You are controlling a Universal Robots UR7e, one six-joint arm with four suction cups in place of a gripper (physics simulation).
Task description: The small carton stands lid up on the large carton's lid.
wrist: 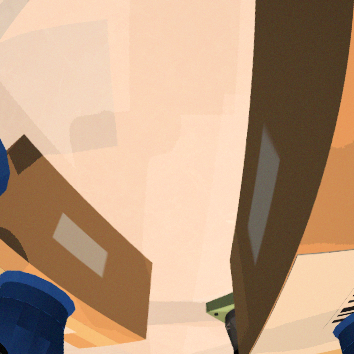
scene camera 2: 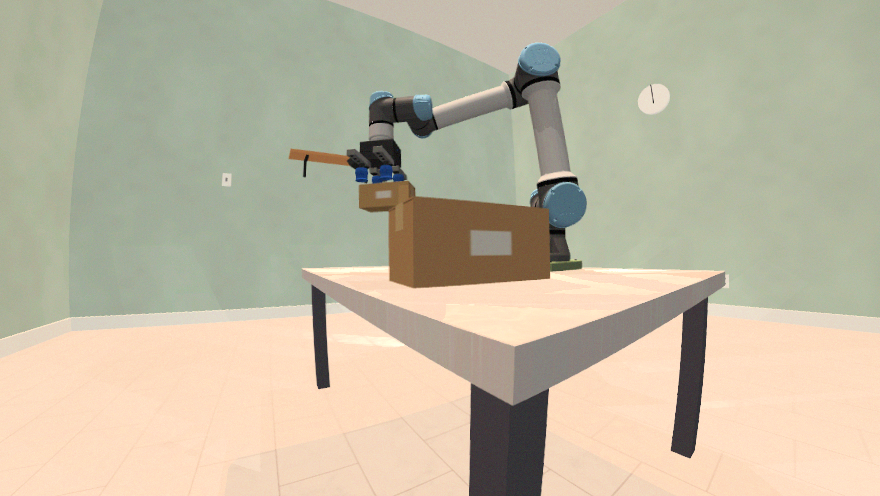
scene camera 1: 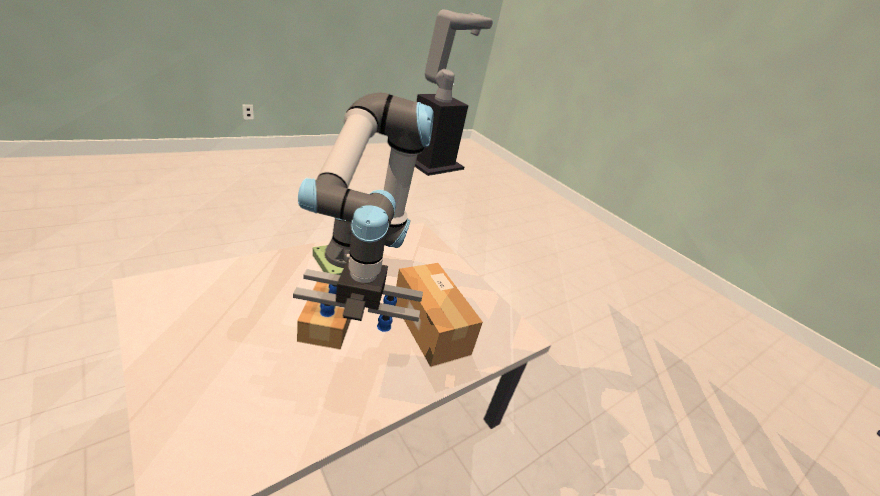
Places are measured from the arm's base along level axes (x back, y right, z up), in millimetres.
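Pixels of known places: hand, tool point: [wrist: 207,251] [scene camera 2: 381,185]; arm's base, link origin: [scene camera 1: 345,256].
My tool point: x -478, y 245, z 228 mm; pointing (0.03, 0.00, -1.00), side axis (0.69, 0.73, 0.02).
Note:
Ahead of a thing's pixels: the offset from my tool point to its top centre.
My gripper [scene camera 1: 358,305] [scene camera 2: 378,174], a dark block with rails and four blue suction cups, holds the small carton {dx +51, dy +53, dz +16 mm} [scene camera 1: 320,332] [scene camera 2: 372,197] [wrist: 295,100] by its lid. Two cups sit on the lid; the other two hang free beside it in scene camera 1. The small carton is level, lid up, raised off the table. The large carton {dx +42, dy -328, dz -111 mm} [scene camera 1: 452,311] [scene camera 2: 443,246] [wrist: 40,200] stands lid up on the table, to the right in scene camera 1 and at lower left in the wrist view. It is apart from the small carton. A blue cup [wrist: 32,312] hides part of its lid.
The table [scene camera 1: 215,369] [scene camera 2: 514,375] bears the large carton and the arm's green base plate [scene camera 1: 325,262] [scene camera 2: 566,265] [wrist: 220,306]. A dark pedestal [scene camera 1: 448,132] with a grey jointed arm stands behind. An orange-brown shelf [scene camera 2: 320,157] is on the wall.

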